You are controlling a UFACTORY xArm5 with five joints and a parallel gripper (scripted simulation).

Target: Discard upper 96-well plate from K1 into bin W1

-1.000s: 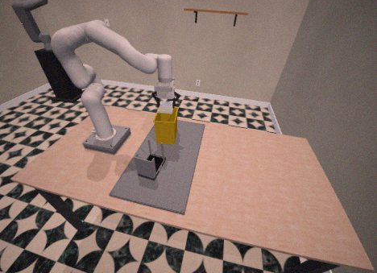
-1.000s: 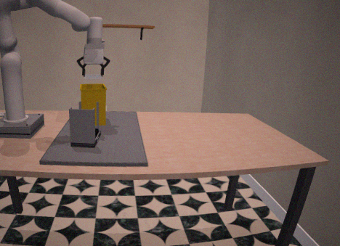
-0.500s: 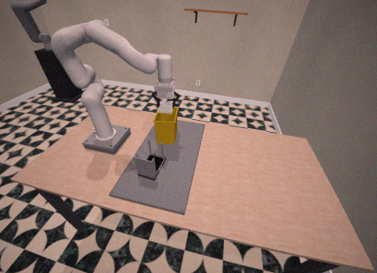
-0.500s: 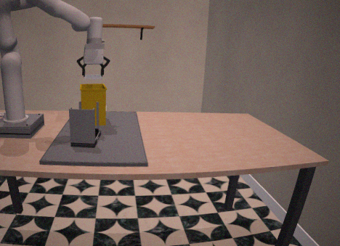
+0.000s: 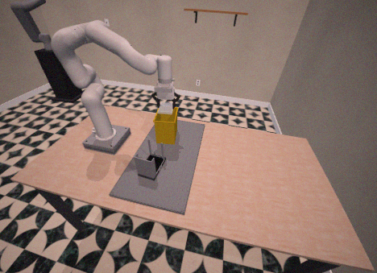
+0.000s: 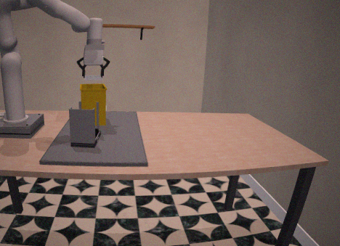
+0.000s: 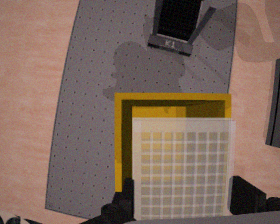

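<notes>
Now: the yellow plastics bin 150 mm below my hand. Also, from my hand: white 96-well plate (10 mm below).
</notes>
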